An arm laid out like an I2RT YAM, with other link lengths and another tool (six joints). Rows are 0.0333 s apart.
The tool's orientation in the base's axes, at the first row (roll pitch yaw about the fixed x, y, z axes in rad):
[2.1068, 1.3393, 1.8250]
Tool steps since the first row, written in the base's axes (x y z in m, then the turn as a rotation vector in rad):
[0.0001, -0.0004, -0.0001, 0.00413, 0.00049, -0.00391]
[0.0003, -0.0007, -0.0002, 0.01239, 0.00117, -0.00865]
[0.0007, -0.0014, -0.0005, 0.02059, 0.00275, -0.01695]
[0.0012, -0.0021, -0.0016, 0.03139, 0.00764, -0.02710]
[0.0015, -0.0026, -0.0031, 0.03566, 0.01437, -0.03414]
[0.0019, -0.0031, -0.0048, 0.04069, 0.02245, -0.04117]
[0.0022, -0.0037, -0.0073, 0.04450, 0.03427, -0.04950]
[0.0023, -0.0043, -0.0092, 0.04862, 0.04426, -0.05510]
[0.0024, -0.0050, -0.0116, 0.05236, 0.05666, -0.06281]
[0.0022, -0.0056, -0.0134, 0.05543, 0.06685, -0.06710]
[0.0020, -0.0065, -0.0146, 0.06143, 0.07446, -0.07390]
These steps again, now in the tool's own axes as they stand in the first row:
[0.0000, -0.0004, 0.0002, 0.00368, 0.00086, 0.00428]
[0.0000, -0.0006, 0.0005, 0.00796, 0.00291, 0.01256]
[0.0001, -0.0012, 0.0011, 0.01592, 0.00508, 0.02096]
[0.0010, -0.0019, 0.0019, 0.02626, 0.01073, 0.03120]
[0.0024, -0.0026, 0.0025, 0.03436, 0.01687, 0.03432]
[0.0039, -0.0033, 0.0032, 0.04271, 0.02450, 0.03782]
[0.0062, -0.0043, 0.0039, 0.05322, 0.03502, 0.03931]
[0.0079, -0.0052, 0.0044, 0.06065, 0.04446, 0.04127]
[0.0100, -0.0063, 0.0050, 0.07070, 0.05564, 0.04247]
[0.0117, -0.0073, 0.0052, 0.07696, 0.06523, 0.04321]
[0.0127, -0.0084, 0.0053, 0.08492, 0.07273, 0.04773]

